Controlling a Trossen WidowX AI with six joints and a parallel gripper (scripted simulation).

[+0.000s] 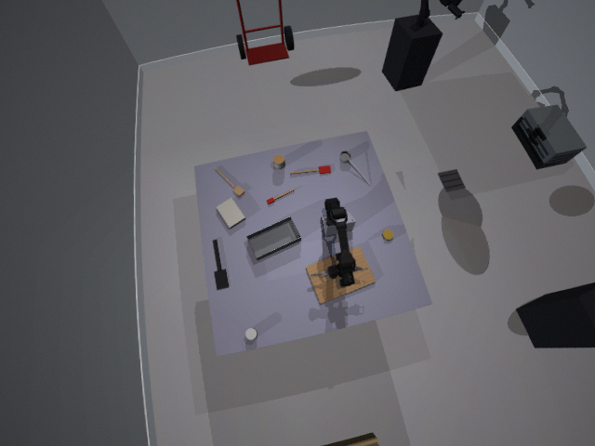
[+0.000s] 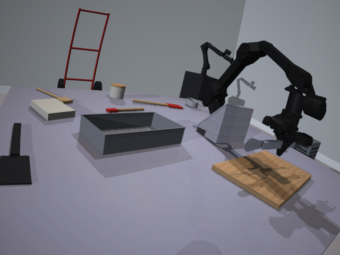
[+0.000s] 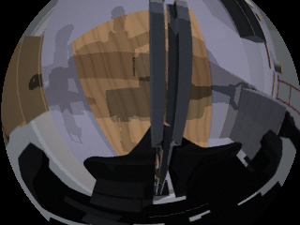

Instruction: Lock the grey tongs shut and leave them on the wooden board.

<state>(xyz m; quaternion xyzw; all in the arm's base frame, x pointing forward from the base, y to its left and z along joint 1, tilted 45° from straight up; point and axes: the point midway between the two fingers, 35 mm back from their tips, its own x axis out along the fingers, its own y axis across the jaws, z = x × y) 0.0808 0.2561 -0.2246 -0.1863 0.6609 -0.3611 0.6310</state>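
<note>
Now: gripper tip 6 cm above the wooden board. From my gripper tip the other things lie so: red spatula: 10 cm behind, 74 cm to the right, 7 cm below; black spatula: 69 cm ahead, 29 cm to the right, 7 cm below; grey roasting tin: 31 cm ahead, 35 cm to the right, 4 cm below.
</note>
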